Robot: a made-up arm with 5 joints. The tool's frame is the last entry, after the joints.
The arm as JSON. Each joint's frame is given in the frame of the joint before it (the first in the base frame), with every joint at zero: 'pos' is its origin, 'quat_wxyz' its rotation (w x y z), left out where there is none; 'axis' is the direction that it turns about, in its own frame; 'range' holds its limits. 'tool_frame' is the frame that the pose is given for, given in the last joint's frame.
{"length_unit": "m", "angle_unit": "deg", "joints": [
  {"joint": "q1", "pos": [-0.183, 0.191, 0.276], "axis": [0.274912, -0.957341, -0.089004], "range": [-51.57, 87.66]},
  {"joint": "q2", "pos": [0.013, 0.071, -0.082], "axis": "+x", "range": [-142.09, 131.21]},
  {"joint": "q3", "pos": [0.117, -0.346, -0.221], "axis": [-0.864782, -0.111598, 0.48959], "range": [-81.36, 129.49]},
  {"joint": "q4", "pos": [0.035, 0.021, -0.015], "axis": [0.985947, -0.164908, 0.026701], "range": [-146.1, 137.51]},
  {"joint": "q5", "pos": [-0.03, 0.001, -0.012], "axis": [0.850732, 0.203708, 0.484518], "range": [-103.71, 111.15]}
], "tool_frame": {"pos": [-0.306, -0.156, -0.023], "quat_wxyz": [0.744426, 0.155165, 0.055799, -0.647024]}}
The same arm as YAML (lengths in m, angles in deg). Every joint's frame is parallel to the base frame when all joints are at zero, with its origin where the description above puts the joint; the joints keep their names.
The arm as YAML. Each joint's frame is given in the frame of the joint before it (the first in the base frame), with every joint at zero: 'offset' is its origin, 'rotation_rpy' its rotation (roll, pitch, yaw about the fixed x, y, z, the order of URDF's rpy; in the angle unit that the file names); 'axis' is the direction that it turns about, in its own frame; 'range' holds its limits. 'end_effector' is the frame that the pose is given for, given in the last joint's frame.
length_unit: m
angle_unit: deg
chain:
  - id: q1
    offset: [-0.183, 0.191, 0.276]
    rotation_rpy: [0.0, 0.0, 0.0]
    axis: [0.274912, -0.957341, -0.089004]
    range: [-51.57, 87.66]
  - id: q2
    offset: [0.013, 0.071, -0.082]
    rotation_rpy: [0.0, 0.0, 0.0]
    axis: [1.0, 0.0, 0.0]
    range: [-142.09, 131.21]
  - id: q3
    offset: [0.117, -0.346, -0.221]
    rotation_rpy: [0.0, 0.0, 0.0]
    axis: [-0.864782, -0.111598, 0.48959]
    range: [-81.36, 129.49]
  - id: q4
    offset: [0.035, 0.021, -0.015]
    rotation_rpy: [0.0, 0.0, 0.0]
    axis: [0.985947, -0.164908, 0.026701]
    range: [-146.1, 137.51]
  - id: q5
    offset: [-0.03, 0.001, -0.012]
    rotation_rpy: [0.0, 0.0, 0.0]
    axis: [0.850732, 0.203708, 0.484518]
    range: [-103.71, 111.15]
end_effector:
  offset: [-0.306, -0.156, -0.023]
  rotation_rpy: [9.53, 16.49, -80.61]

